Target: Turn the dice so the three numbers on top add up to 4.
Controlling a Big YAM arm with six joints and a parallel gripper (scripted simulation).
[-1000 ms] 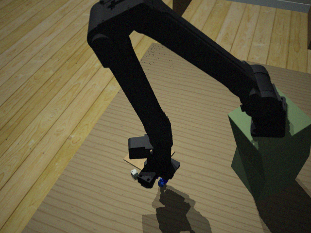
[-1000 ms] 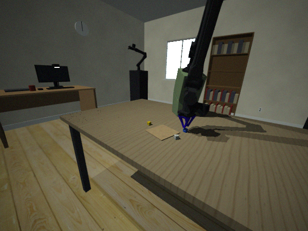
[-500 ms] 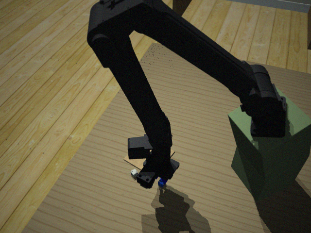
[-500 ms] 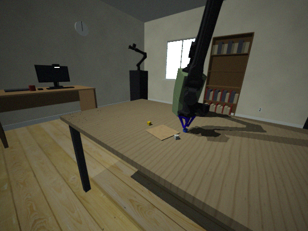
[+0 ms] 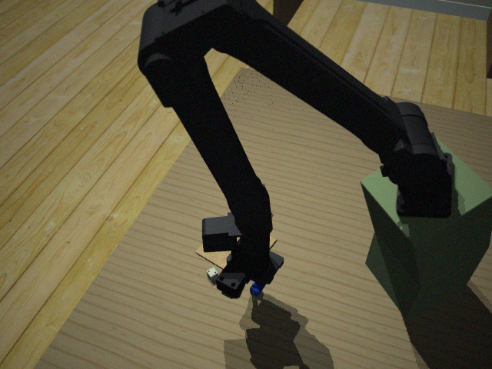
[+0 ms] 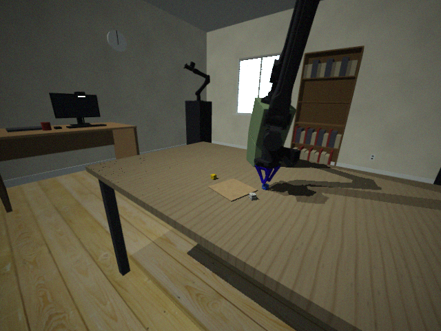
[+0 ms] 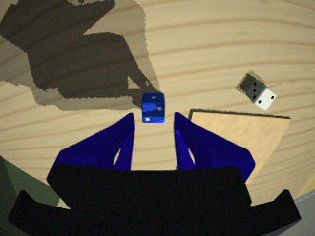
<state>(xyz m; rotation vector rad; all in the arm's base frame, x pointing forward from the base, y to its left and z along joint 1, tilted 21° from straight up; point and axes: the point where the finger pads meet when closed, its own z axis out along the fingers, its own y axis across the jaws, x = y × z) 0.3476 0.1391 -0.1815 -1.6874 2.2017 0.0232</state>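
Right now my hand is 3 cm above the blue die. From my hand the other things lie so: tan mat (10 cm to the right, 8 cm ahead, 3 cm below); yellow die (23 cm to the right, 4 cm ahead, 3 cm below); white die (10 cm ahead, 3 cm below, 1 cm to the right).
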